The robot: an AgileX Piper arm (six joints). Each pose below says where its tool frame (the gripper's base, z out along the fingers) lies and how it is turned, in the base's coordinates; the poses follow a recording.
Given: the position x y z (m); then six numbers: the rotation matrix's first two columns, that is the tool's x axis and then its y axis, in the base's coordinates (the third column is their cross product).
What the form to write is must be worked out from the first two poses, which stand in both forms.
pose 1, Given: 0.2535, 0.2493, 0.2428, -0.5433, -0.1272, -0.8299, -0.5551, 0.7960, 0.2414
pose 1, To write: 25.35, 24.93, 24.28, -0.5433, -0.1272, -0.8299, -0.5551, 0.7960, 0.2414
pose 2, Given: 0.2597, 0.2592, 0.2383, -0.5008, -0.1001, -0.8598, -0.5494, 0.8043, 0.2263
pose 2, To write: 25.97, 25.92, 23.83, -0.5008, -0.1001, -0.8598, -0.5494, 0.8043, 0.2263
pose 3, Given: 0.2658, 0.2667, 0.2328, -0.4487, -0.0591, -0.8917, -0.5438, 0.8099, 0.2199
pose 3, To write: 26.58, 26.67, 23.28, -0.4487, -0.0591, -0.8917, -0.5438, 0.8099, 0.2199
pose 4, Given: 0.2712, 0.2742, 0.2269, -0.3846, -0.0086, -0.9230, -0.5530, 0.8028, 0.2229
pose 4, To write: 27.12, 27.42, 22.69, -0.3846, -0.0086, -0.9230, -0.5530, 0.8028, 0.2229
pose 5, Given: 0.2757, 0.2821, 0.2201, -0.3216, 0.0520, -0.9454, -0.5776, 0.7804, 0.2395
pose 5, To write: 27.57, 28.21, 22.01, -0.3216, 0.0520, -0.9454, -0.5776, 0.7804, 0.2395
